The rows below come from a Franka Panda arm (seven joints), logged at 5 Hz.
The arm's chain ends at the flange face. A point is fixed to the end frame.
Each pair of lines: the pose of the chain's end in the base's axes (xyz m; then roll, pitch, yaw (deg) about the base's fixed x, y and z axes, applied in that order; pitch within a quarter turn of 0, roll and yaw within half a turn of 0), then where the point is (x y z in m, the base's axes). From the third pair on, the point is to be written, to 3 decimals.
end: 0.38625, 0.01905, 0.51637, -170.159, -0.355, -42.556
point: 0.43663 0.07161 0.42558
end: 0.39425, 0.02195, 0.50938, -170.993, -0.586, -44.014
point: 0.44530 0.07199 0.41755
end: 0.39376, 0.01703, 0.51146, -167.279, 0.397, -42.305
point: 0.446 0.074 0.424
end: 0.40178, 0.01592, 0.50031, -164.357, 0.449, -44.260
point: 0.459 0.074 0.417
